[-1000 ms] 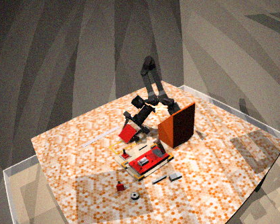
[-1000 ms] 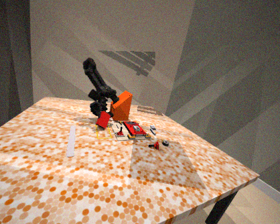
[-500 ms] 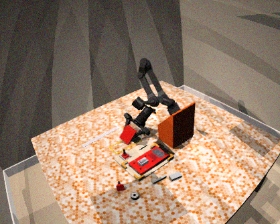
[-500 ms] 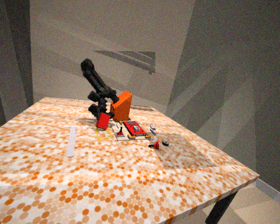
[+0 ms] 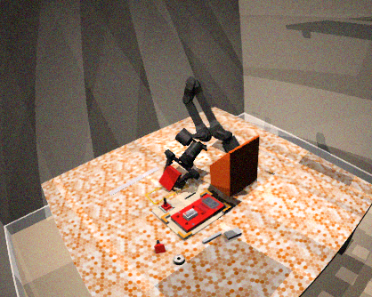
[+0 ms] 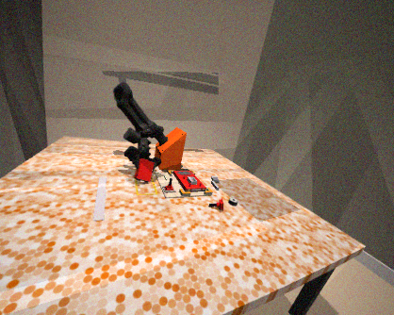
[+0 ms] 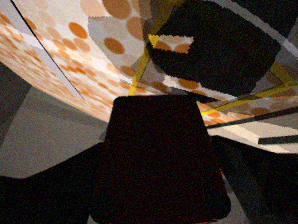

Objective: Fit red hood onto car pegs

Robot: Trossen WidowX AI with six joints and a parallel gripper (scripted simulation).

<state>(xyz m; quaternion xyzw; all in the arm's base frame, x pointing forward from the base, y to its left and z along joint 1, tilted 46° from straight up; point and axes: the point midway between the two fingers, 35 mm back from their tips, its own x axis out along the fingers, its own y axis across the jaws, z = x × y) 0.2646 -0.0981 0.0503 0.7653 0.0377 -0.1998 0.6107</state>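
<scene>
Now: the red hood 10 mm above my gripper tip. Also, from my gripper tip: grey engine block 240 mm to the left, 30 mm below, 30 mm ahead; dark wheel 400 mm to the left, 170 mm ahead, 40 mm below; white strip 150 mm to the right, 130 mm ahead, 50 mm below.
</scene>
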